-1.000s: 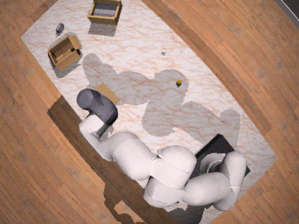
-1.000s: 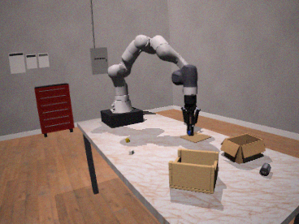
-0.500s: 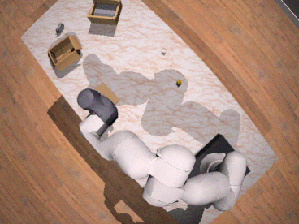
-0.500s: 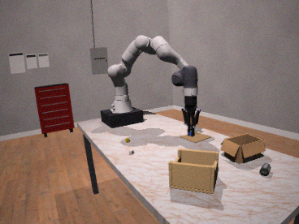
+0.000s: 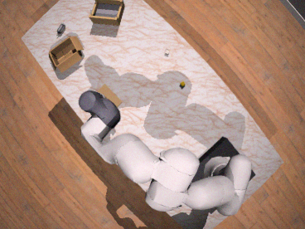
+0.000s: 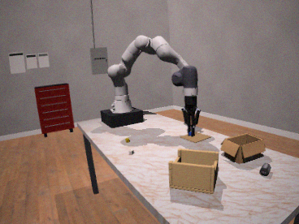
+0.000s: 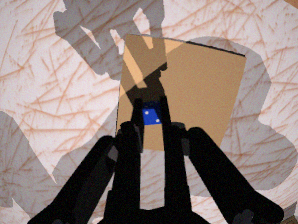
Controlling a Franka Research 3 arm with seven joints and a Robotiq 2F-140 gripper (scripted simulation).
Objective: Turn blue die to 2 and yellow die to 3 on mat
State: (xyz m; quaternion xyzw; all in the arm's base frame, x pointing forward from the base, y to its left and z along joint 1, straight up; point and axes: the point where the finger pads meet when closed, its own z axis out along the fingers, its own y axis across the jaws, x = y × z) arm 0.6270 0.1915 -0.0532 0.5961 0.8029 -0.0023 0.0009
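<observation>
The blue die lies 2 cm below my hand. Also, from my hand: yellow die (18 cm behind, 36 cm to the right, 3 cm below); cardboard box (40 cm ahead); tan mat (3 cm ahead, 1 cm to the left, 4 cm below).
</observation>
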